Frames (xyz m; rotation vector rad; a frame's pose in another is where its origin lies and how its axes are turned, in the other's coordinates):
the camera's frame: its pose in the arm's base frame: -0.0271 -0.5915 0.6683 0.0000 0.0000 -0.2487
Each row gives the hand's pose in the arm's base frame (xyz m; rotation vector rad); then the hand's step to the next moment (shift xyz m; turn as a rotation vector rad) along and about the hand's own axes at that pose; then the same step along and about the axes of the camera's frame.
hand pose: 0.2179 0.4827 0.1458 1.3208 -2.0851 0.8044
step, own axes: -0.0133 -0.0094 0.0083 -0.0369 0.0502 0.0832
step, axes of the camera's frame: 0.0125 0.0018 -0.0132 -0.0361 -0.0310 -0.0924
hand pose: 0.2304 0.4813 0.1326 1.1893 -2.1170 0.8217
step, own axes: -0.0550 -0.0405 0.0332 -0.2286 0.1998 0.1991
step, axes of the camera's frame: 0.0554 0.0014 -0.0520 -0.1206 0.0278 -0.3413
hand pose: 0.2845 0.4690 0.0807 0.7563 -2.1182 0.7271
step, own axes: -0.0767 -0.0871 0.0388 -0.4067 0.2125 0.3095
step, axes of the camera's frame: 0.0980 -0.0408 -0.0610 -0.0811 0.0177 -0.5472
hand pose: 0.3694 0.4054 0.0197 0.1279 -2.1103 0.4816
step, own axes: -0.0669 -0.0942 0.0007 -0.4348 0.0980 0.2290
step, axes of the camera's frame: 0.0834 -0.0747 -0.0283 0.0445 -0.0294 -0.4982
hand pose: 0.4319 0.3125 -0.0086 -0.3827 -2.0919 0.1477
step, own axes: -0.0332 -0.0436 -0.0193 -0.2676 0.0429 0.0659
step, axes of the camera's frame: 0.0355 -0.0456 -0.0057 0.0906 -0.0227 -0.2628
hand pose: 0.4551 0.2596 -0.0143 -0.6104 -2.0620 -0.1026
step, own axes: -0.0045 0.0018 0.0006 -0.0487 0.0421 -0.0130
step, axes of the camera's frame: 0.0022 0.0006 -0.0043 0.0452 0.0261 -0.0399
